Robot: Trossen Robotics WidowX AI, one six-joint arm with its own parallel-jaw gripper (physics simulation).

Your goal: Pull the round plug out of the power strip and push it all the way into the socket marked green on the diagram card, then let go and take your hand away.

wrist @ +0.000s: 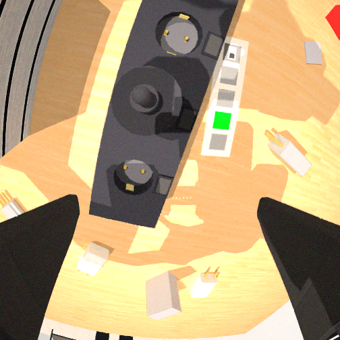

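Note:
The round black plug (145, 98) stands in a socket of the dark power strip (105, 197), seen from above with its stub toward the camera. One uncovered socket (180, 36) shows above it in the view and another uncovered socket (134, 175) below it. The white diagram card (205, 150) lies along the strip's right side, with a green square (222, 120) second from its lower end; the plug's socket is also second from the strip's lower end. My gripper (170, 206) is wide open and empty, its fingers apart below the plug in the view. How deep the plug sits is hard to tell.
A small white plug (292, 155) lies right of the card, another white plug (204, 285) at the bottom and one (12, 206) at the left edge. Pale blocks (162, 296) (93, 258) lie below the strip. A grey tile (313, 52) and a red thing (335, 21) are upper right.

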